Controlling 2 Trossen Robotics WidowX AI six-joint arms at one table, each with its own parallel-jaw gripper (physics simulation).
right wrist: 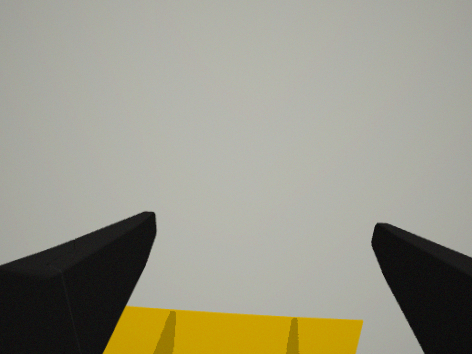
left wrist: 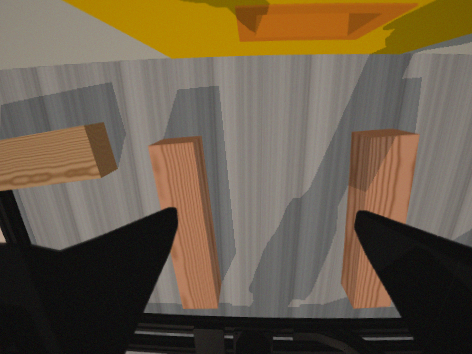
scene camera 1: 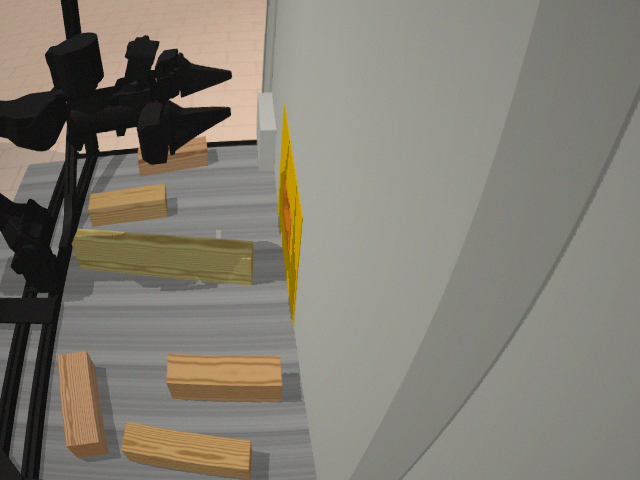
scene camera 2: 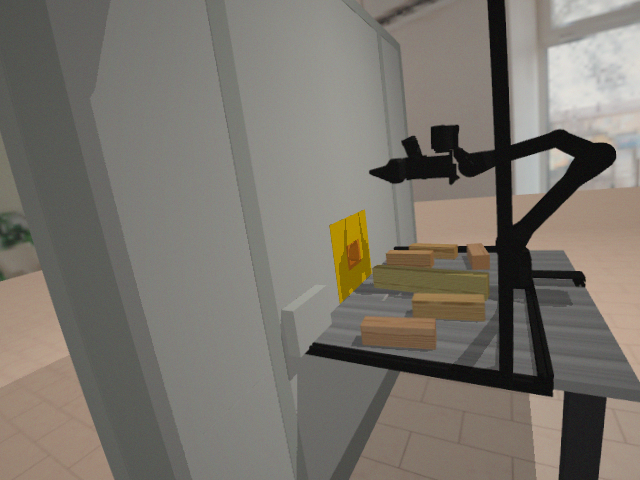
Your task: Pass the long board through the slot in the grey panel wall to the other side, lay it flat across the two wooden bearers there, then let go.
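Pixels of known places: left gripper, fingertip midpoint: [left wrist: 265, 217]; right gripper, fingertip midpoint: [right wrist: 264, 228] [scene camera 1: 231, 91] [scene camera 2: 374, 171]; left arm's base, link origin: [left wrist: 252, 342]; right arm's base, link origin: [scene camera 1: 44, 278] [scene camera 2: 517, 284].
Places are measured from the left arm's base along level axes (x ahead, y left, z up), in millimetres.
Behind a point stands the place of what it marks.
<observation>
The long yellow-green board [scene camera 1: 165, 258] {x 677, y -11, z 29 mm} [scene camera 2: 429, 280] {x 706, y -52, z 21 mm} lies on the table side shown in the scene views, one end facing the slot [scene camera 1: 287, 217] {x 480, y -54, z 64 mm} [scene camera 2: 353, 253] {x 466, y 2, z 81 mm} [left wrist: 300, 25] {x 438, y -34, z 64 mm}. The slot is orange in a yellow patch on the grey panel wall [scene camera 1: 403, 155] {x 482, y 342, z 489 mm} [scene camera 2: 299, 129] {x 483, y -242, z 446 mm} [left wrist: 40, 30] {x 433, y 143, z 107 mm} [right wrist: 250, 125] {x 482, y -8, z 359 mm}. My right gripper [scene camera 1: 230, 93] {x 565, y -2, z 326 mm} [scene camera 2: 371, 172] {x 565, y -2, z 326 mm} [right wrist: 264, 228] {x 565, y -2, z 326 mm} is open and empty, high above the table and facing the wall. My left gripper [left wrist: 265, 217] {x 328, y -1, z 163 mm} is open and empty on the other side, above two reddish wooden bearers [left wrist: 187, 200] {x 275, y 77, z 28 mm} [left wrist: 375, 175] {x 305, y -130, z 28 mm} lying apart. The board does not show in either wrist view.
Several shorter wooden blocks lie around the board, among them one [scene camera 1: 223, 377] {x 591, y 204, z 31 mm} near the wall and one [scene camera 1: 129, 204] {x 758, y -148, z 23 mm} [scene camera 2: 448, 307] {x 773, y -190, z 11 mm} beside the board. A grey block [scene camera 1: 266, 134] {x 501, y -270, z 71 mm} [scene camera 2: 310, 320] {x 513, y -359, z 33 mm} juts from the wall. Another block [left wrist: 45, 157] {x 326, y 250, z 19 mm} lies left of the bearers. A black post [scene camera 2: 500, 103] {x 887, y -374, z 403 mm} stands by my right arm.
</observation>
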